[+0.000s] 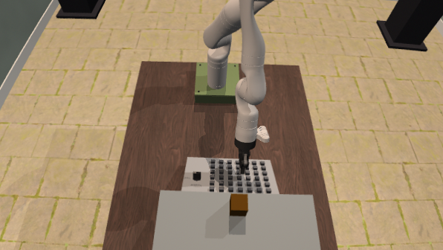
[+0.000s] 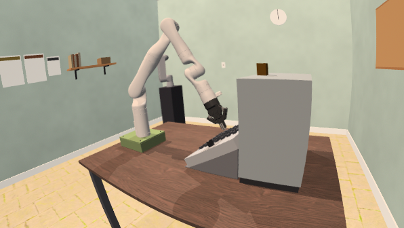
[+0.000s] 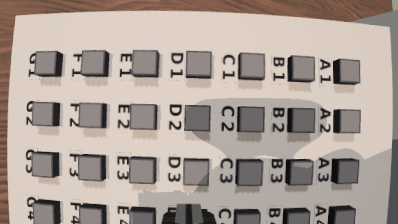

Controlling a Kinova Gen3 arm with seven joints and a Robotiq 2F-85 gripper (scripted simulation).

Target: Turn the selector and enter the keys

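Now: hand 30 mm above the D4 key, 20 mm short of it and 10 mm to the left of it. Round my hand: D3 key: 30 mm to the left, 30 mm below, 20 mm ahead; then E4 key: 50 mm below, 10 mm to the right, 10 mm behind; then C4 key: 50 mm ahead, 10 mm to the right, 10 mm below.
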